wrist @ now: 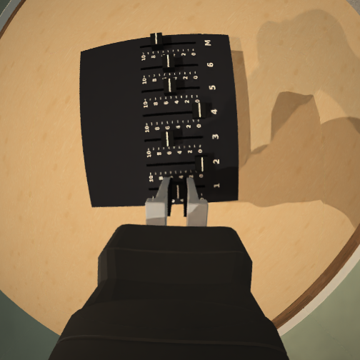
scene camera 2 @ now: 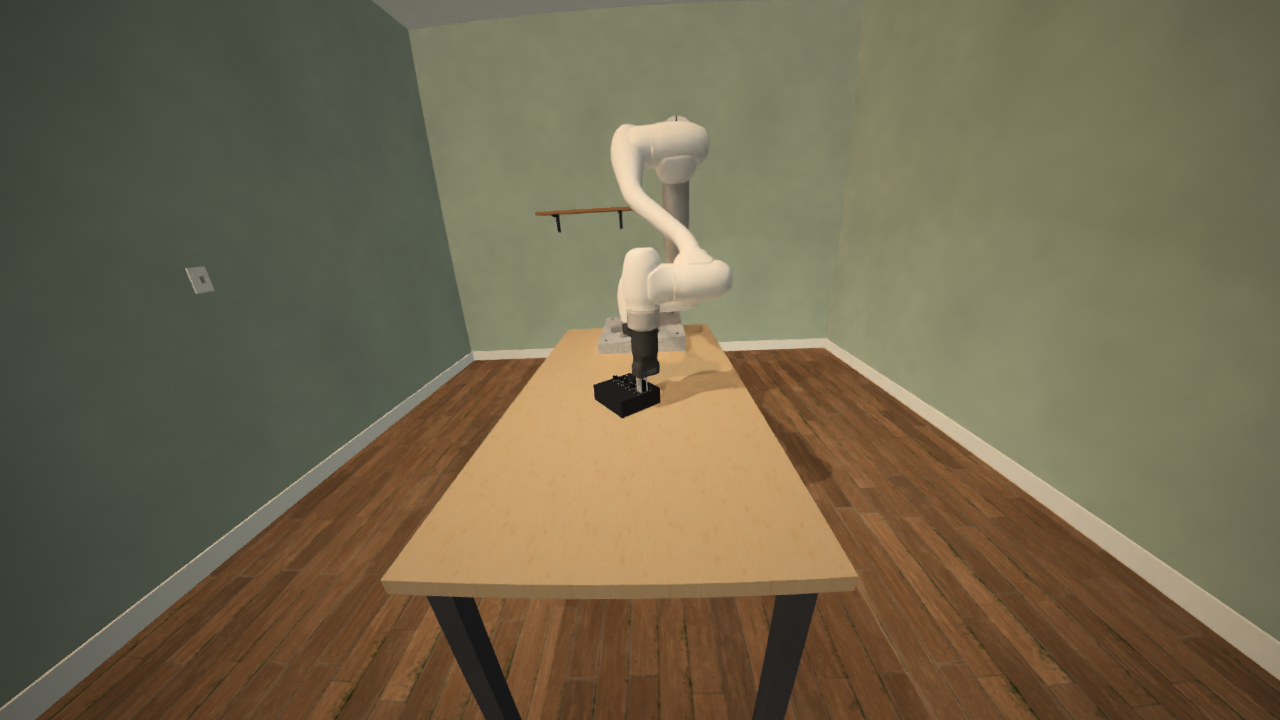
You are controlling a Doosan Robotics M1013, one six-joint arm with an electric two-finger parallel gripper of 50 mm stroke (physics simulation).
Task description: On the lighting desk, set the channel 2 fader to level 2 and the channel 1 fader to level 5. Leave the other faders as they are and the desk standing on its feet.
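Places are measured from the arm's base along level axes (x ahead, y left, z up), in centimetres.
Pixels of known places: gripper, between the fingertips: (scene camera 2: pixel 642 390).
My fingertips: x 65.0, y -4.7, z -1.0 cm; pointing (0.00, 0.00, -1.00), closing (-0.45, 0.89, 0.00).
Behind a point stands the place of what it marks.
The black lighting desk (scene camera 2: pixel 617 400) {x 69.1, y -12.4, z -1.5 cm} (wrist: pixel 115 125) stands upright on the table. My gripper (scene camera 2: pixel 641 386) {x 65.0, y -4.7, z -1.0 cm} (wrist: pixel 177 189) is at the desk's channel 1 end, shut on the channel 1 fader cap (wrist: pixel 177 192). In the wrist view the cap's white line is near the middle of its slot, about level 5; the fingers hide part of its scale. The channel 2 fader (wrist: pixel 201 163) stands at the 0 end. The channel 3 fader (wrist: pixel 167 138) is near 6, channel 4 (wrist: pixel 199 110) at 0, channels 5 (wrist: pixel 170 85) and 6 (wrist: pixel 169 61) near 5, M (wrist: pixel 156 39) between 7 and 8.
The wooden table (scene camera 2: pixel 617 510) {x 106.4, y -14.1, z -6.7 cm} (wrist: pixel 40 150) carries the desk and the arm's base plate (scene camera 2: pixel 617 342) {x 13.8, y -10.5, z -1.5 cm} at its far end. The channel 2 cap stands close beside the fingers. A wall shelf (scene camera 2: pixel 581 212) hangs behind the arm.
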